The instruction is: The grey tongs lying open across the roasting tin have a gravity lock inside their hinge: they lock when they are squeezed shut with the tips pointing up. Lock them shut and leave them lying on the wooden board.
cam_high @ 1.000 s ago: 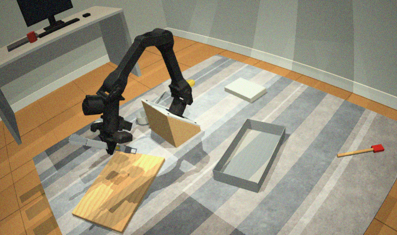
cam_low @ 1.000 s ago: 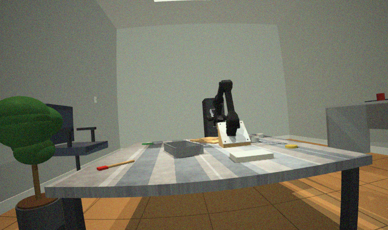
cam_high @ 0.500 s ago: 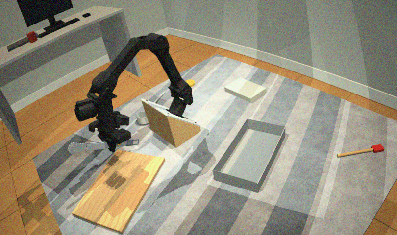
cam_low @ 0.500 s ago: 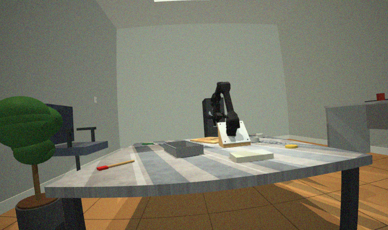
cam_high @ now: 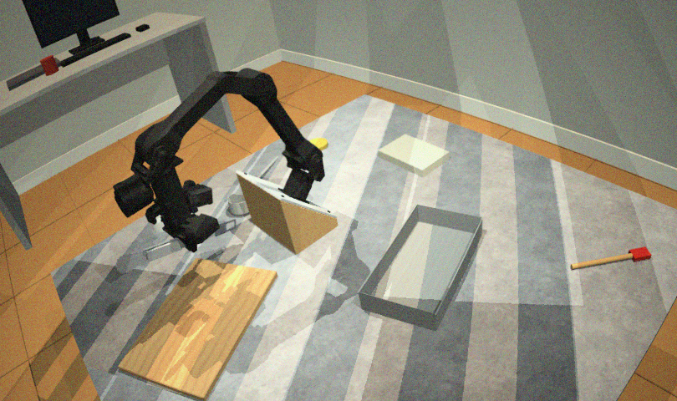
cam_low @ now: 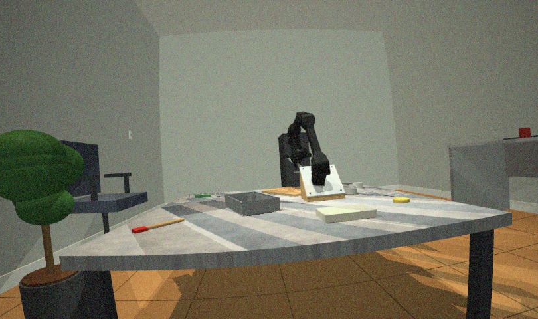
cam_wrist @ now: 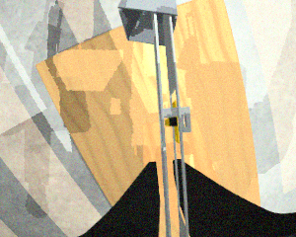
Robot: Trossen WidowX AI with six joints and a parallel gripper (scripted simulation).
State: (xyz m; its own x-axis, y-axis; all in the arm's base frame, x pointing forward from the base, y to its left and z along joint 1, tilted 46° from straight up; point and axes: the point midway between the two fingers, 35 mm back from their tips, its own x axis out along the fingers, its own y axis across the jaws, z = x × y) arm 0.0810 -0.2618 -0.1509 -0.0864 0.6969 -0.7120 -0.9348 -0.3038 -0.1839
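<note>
Now: the wooden board 40 mm ahead of my gripper tip, 60 mm to the right of it and 140 mm below it. The rest, counted from my gripper tip: white cylinder (390 mm behind, 10 mm to the right, 130 mm below); grey roasting tin (280 mm ahead, 400 mm to the left, 120 mm below); yellow lock piece (10 mm behind, 30 mm to the left, 20 mm above).
</note>
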